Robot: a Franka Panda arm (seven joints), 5 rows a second.
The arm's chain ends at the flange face. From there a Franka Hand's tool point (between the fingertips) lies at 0.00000 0.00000 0.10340 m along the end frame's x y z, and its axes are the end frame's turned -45 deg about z.
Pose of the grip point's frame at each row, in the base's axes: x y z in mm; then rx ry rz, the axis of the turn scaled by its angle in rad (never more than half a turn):
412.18, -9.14, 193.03, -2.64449, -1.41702, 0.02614
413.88, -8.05, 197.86, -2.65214, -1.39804, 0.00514
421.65, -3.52, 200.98, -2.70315, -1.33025, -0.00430
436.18, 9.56, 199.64, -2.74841, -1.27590, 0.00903
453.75, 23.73, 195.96, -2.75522, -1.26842, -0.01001
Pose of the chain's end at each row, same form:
420.64, -21.13, 295.38, -3.00107, -0.29871, 0.10594
421.09, -20.97, 300.20, -2.99620, -0.27770, 0.08755
427.25, -15.57, 303.52, -3.01434, -0.19505, 0.07059
441.58, -0.61, 302.40, -3.03736, -0.12742, 0.07327
457.81, 13.28, 298.75, -3.03616, -0.11769, 0.05382

